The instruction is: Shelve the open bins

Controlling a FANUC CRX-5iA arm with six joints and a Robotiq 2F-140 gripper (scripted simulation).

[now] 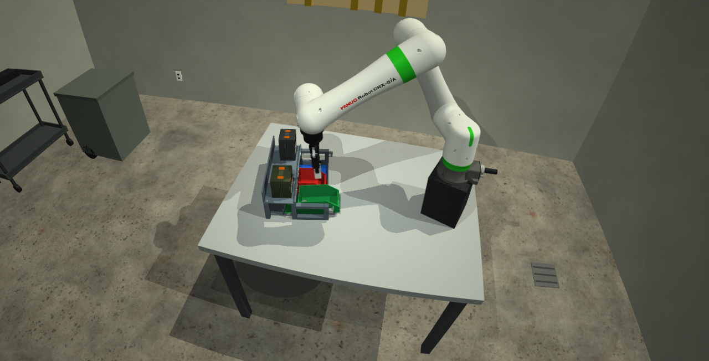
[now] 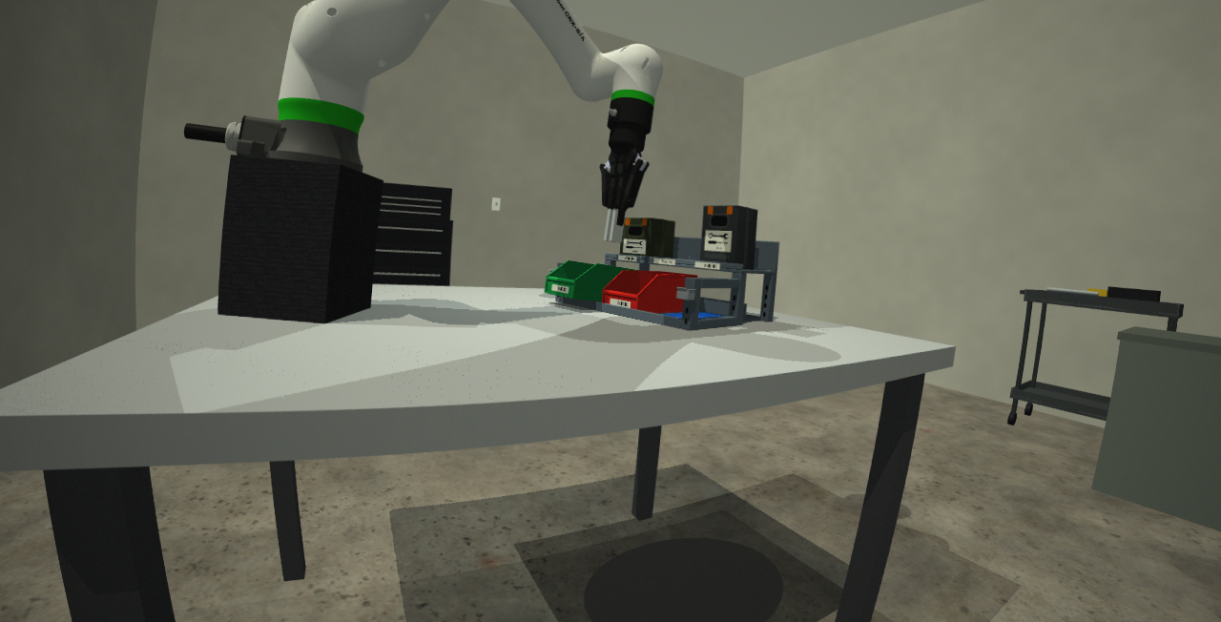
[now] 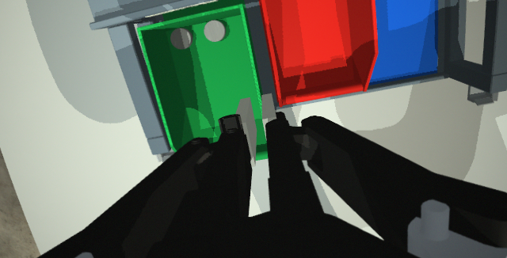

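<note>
My hand is 2 cm past the green bin, 4 cm to the right of it and 12 cm above it. The rest, counted from my hand: red bin 6 cm ahead, 5 cm to the right, 13 cm below.
</note>
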